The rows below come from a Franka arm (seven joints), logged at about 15 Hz.
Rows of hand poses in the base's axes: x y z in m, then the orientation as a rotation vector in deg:
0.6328, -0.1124, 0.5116, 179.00, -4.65, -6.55
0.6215, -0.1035, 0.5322, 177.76, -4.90, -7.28
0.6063, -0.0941, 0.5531, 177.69, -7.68, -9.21
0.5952, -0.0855, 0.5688, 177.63, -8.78, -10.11
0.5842, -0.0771, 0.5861, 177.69, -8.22, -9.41
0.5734, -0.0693, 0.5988, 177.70, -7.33, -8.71
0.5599, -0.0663, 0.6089, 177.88, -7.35, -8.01
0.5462, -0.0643, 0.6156, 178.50, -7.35, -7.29
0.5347, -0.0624, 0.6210, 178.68, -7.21, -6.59
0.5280, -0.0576, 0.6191, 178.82, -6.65, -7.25
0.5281, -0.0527, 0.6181, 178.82, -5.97, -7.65
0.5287, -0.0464, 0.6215, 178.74, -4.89, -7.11
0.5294, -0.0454, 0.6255, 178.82, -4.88, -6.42
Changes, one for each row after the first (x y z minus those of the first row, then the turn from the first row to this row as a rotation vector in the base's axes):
-0.0113, 0.0089, 0.0206, -1.20, 0.53, -0.14
-0.0265, 0.0183, 0.0415, -1.11, 1.75, -1.94
-0.0376, 0.0269, 0.0572, -1.08, 2.33, -2.66
-0.0486, 0.0353, 0.0745, -1.09, 1.88, -2.29
-0.0594, 0.0431, 0.0872, -1.14, 1.44, -1.71
-0.0729, 0.0461, 0.0973, -1.01, 0.98, -1.72
-0.0866, 0.0481, 0.1040, -0.43, 0.48, -1.73
-0.0981, 0.0500, 0.1094, -0.29, 0.03, -1.63
-0.1048, 0.0548, 0.1075, -0.13, 0.44, -1.28
-0.1047, 0.0597, 0.1065, -0.11, 0.70, -0.85
-0.1041, 0.0660, 0.1099, -0.23, 0.37, -0.15
-0.1034, 0.0670, 0.1139, -0.19, -0.08, -0.14

